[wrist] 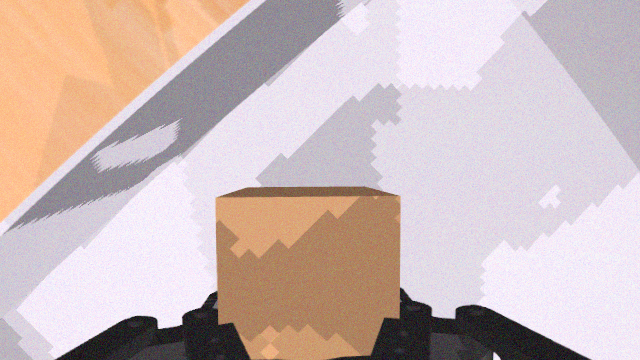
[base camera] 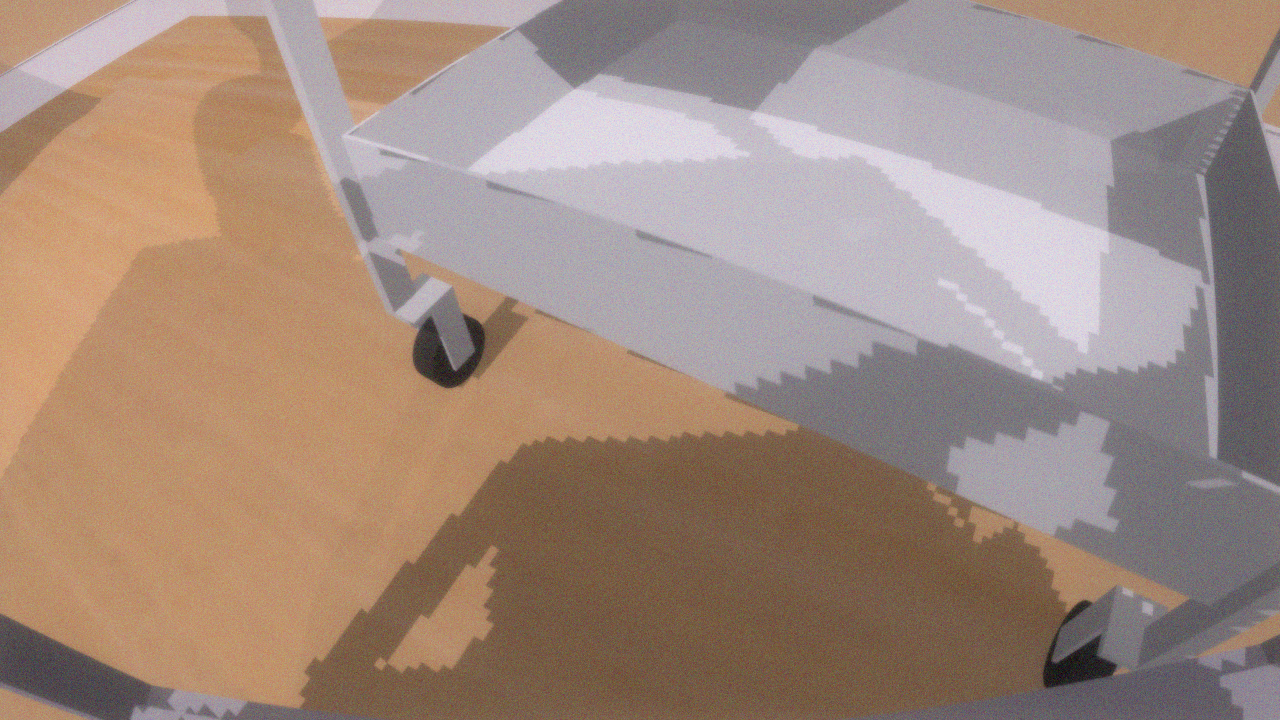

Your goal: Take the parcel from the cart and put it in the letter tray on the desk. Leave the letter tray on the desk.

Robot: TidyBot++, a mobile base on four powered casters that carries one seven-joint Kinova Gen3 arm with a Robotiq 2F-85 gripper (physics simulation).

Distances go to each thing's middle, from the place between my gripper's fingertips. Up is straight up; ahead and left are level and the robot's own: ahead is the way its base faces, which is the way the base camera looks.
The tan cardboard parcel (wrist: 295, 265) lies 30 mm above my hand.
